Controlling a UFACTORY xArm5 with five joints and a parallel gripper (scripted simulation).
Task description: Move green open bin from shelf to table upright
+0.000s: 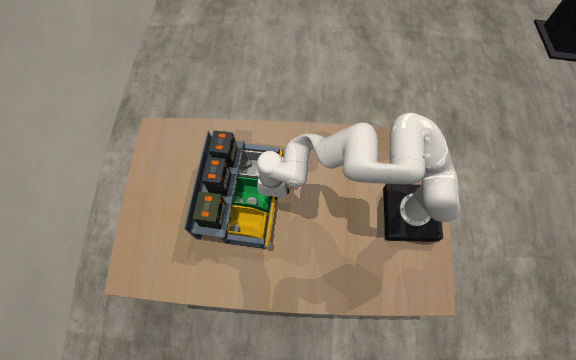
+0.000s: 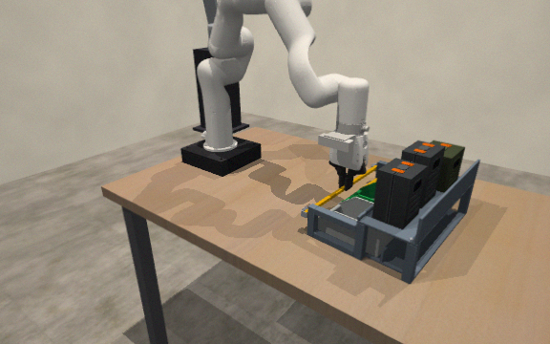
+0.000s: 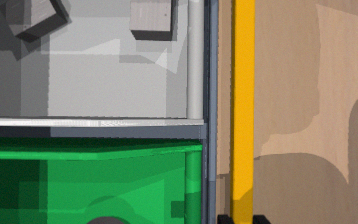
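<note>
Now: hand 20 mm above the thin yellow rod. From my hand the other things lie so: green open bin 100 mm ahead, 10 mm to the right, 30 mm below; then grey part 90 mm ahead, 10 mm to the left, 60 mm below; then blue-grey shelf 130 mm ahead, 10 mm to the right, 10 mm below.
</note>
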